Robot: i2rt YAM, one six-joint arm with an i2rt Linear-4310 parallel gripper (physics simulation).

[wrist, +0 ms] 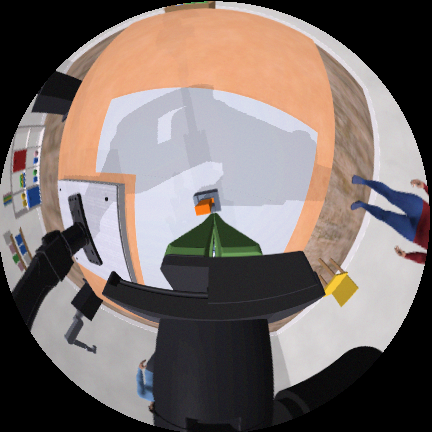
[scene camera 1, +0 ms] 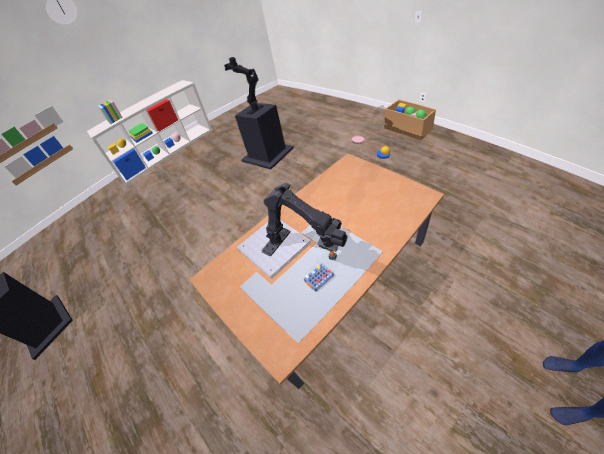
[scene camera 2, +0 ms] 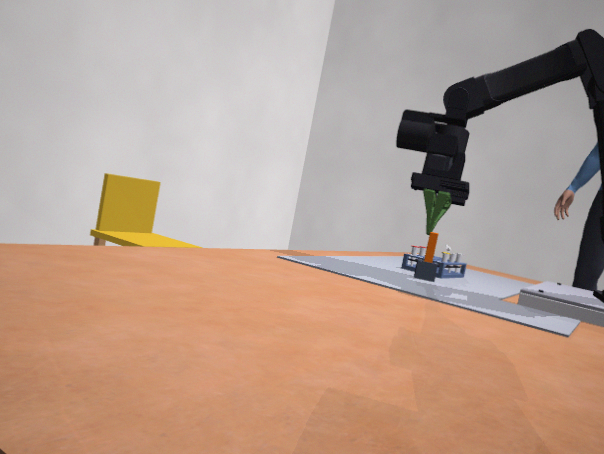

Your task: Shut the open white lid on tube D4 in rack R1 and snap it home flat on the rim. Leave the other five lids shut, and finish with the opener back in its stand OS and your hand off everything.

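Frame: origin at the arm's base, x ahead, y left, z up, level; metres.
Where they show: gripper, fingertip midpoint: (wrist: 213, 217) (scene camera 1: 333, 249) (scene camera 2: 428, 234); arm's base, link origin: (wrist: 83, 231) (scene camera 1: 276, 241).
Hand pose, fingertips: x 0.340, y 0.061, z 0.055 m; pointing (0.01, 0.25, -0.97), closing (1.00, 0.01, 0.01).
Things, the pixels of their top centre, and the offset from my fingertips. Level surfaces: height alone.
- orange opener, top centre: (wrist: 204, 213) (scene camera 2: 433, 232) (scene camera 1: 332, 247) dx -0.009, dy +0.006, dz +0.005 m
- Blue rack R1, top centre: (scene camera 2: 440, 243) (scene camera 1: 317, 272) dx -0.008, dy -0.146, dz -0.018 m
- small white lid, top centre: (scene camera 2: 449, 246) dx -0.028, dy -0.146, dz -0.020 m
- light grey mat, surface height: dz -0.080 m
- orange table, surface height: dz -0.083 m
My gripper (scene camera 2: 430, 233) (wrist: 213, 217) is shut and empty, pointing down with its green fingertips together. The orange opener (scene camera 1: 332, 253) (scene camera 2: 431, 247) (wrist: 203, 206) stands upright in its dark grey stand OS (scene camera 1: 332, 258) (scene camera 2: 425, 272) (wrist: 217, 201). The fingertips are close above the opener's top in the scene camera 2 view; contact cannot be told. Blue rack R1 (scene camera 1: 319, 278) holds tubes with red, yellow and white lids beyond the stand. A small white lid (scene camera 2: 448, 248) sticks up above the rack; its tube label is unreadable. The rack does not show in the wrist view.
The rack and stand are on a light grey mat (scene camera 1: 300, 310) (scene camera 2: 350, 270) on the orange table (scene camera 1: 395, 195) (scene camera 2: 200, 325). The arm's pale base plate (scene camera 1: 260, 255) (wrist: 105, 215) lies beside the mat. A yellow chair (scene camera 2: 129, 205) (wrist: 342, 288) is beyond the table.
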